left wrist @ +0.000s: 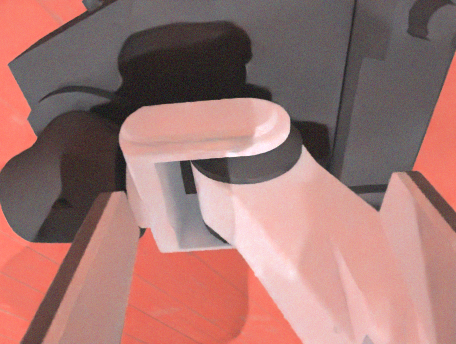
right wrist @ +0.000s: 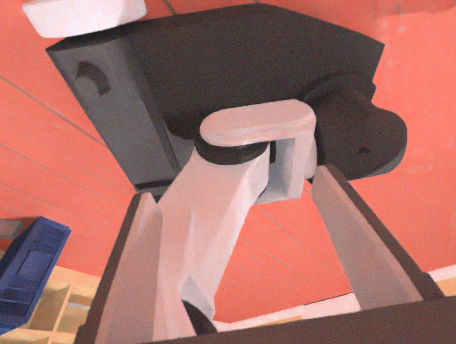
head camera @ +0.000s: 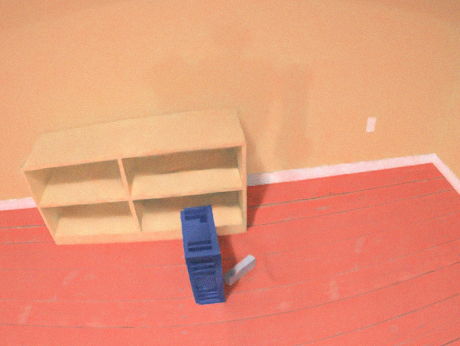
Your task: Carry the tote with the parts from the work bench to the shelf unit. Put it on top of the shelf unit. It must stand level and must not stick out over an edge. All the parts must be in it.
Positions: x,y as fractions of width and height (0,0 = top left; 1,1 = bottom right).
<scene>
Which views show my right gripper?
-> The right wrist view only.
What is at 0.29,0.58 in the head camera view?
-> A tan wooden shelf unit.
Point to a white door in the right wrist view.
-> At 0.76,0.88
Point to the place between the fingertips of my left gripper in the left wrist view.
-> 0.56,0.59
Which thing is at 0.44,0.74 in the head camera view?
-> A blue tote.
</scene>
